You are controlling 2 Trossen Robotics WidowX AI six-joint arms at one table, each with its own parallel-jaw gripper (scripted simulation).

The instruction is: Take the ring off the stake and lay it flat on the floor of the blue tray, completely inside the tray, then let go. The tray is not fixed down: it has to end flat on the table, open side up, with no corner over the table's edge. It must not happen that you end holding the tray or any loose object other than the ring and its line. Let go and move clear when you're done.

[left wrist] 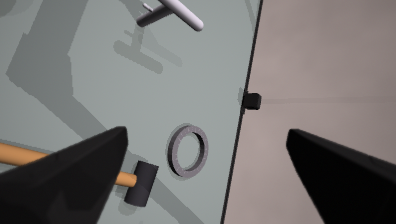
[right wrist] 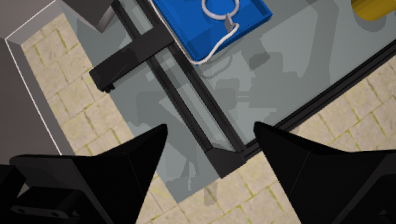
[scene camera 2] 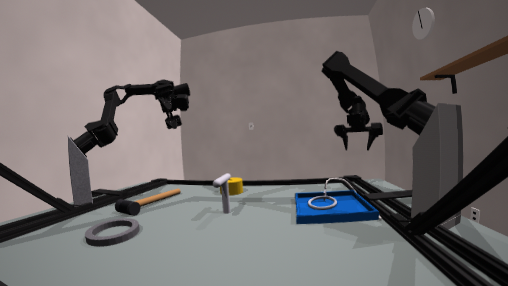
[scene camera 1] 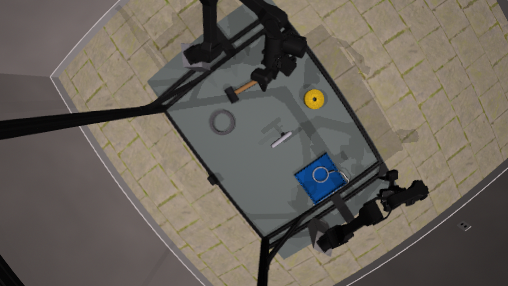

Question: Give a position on a blue tray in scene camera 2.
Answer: At 358,209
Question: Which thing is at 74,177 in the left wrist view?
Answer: My left gripper.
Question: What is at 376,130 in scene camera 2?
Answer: My right gripper.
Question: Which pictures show my left gripper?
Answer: The left wrist view, scene camera 2 and scene camera 1 only.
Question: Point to a blue tray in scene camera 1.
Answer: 317,192
